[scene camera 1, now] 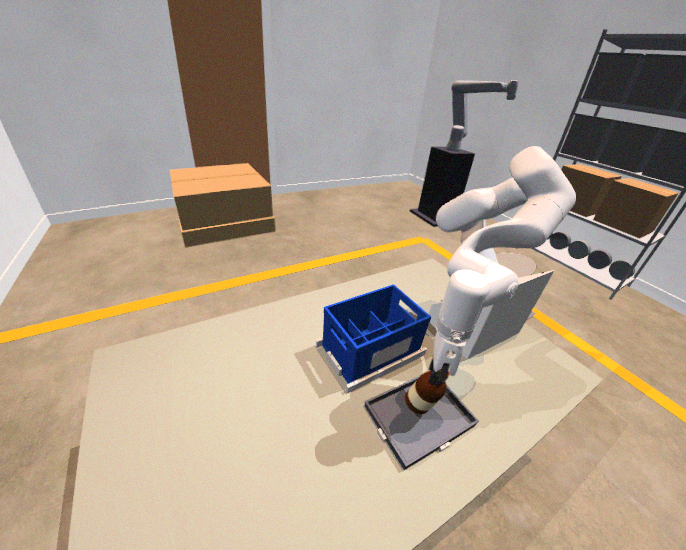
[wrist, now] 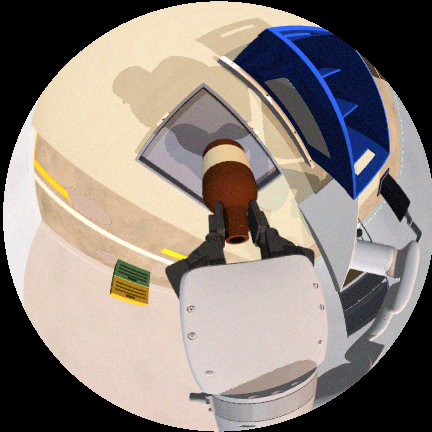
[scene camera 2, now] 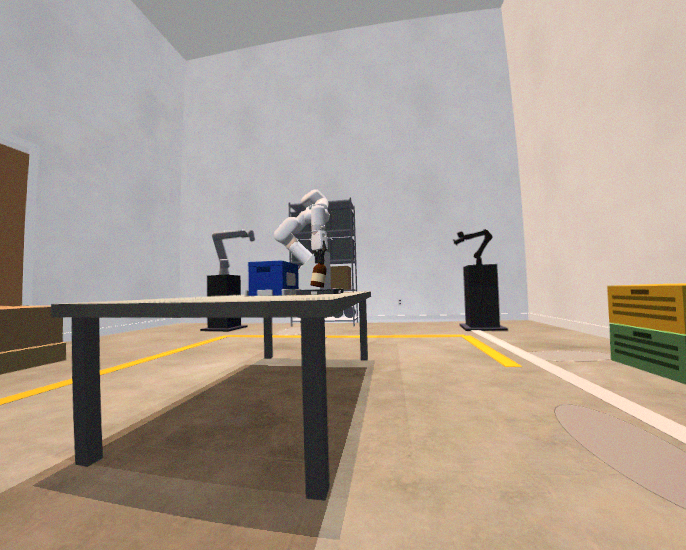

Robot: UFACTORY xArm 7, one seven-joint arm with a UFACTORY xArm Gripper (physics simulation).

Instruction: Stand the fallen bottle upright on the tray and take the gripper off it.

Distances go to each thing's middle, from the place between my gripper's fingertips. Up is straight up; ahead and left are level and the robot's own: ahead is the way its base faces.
Labels:
My gripper is now 5 cm above the brown bottle (scene camera 1: 422,396). Also, from my hand: pale rail (wrist: 224,61): 1 cm ahead, 16 cm to the right, 15 cm below.

